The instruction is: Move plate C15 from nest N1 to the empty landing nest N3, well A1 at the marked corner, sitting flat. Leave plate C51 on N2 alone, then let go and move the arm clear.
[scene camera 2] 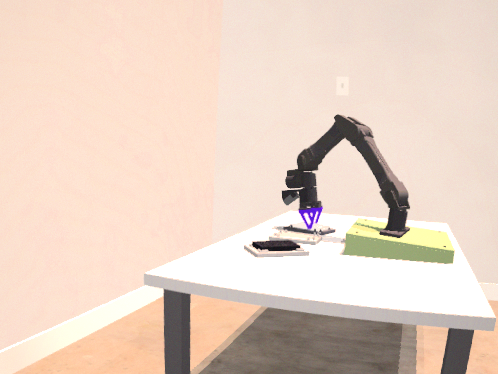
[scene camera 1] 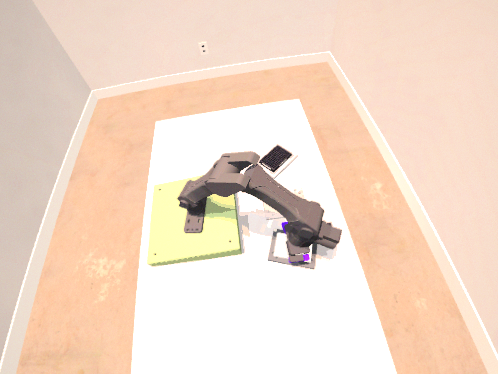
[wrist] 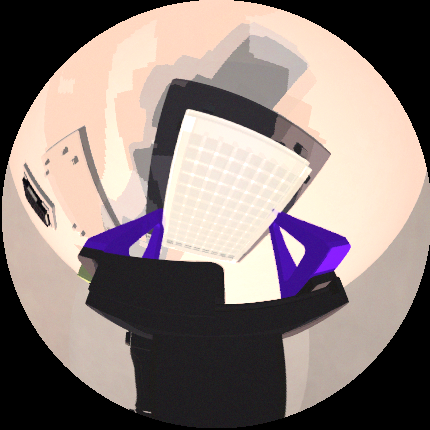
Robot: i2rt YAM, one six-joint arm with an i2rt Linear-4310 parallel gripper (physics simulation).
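Observation:
Plate C15 (scene camera 1: 281,246) (wrist: 225,190), pale with a grid of wells, sits in the dark nest N1 (scene camera 1: 280,261) (scene camera 2: 326,230) (wrist: 215,97). My gripper (scene camera 1: 294,243) (scene camera 2: 309,227) (wrist: 216,213) points down, with its purple fingertips against the two long sides of the plate. It is shut on the plate, with the fingers wide apart. Nest N3 (scene camera 2: 295,237) (wrist: 70,170), pale with small corner posts, is empty; the arm hides much of it in scene camera 1. Black plate C51 (scene camera 1: 276,158) (scene camera 2: 276,245) (wrist: 36,197) sits on nest N2 (scene camera 1: 288,166) (scene camera 2: 280,253). Nest labels and the A1 marks are too small to read.
The arm's base stands on a green block (scene camera 1: 170,240) (scene camera 2: 400,252) on the white table (scene camera 1: 225,310) (scene camera 2: 300,280). The pale nest stands between the dark nest and the black plate's nest. The arm reaches over it from the green block.

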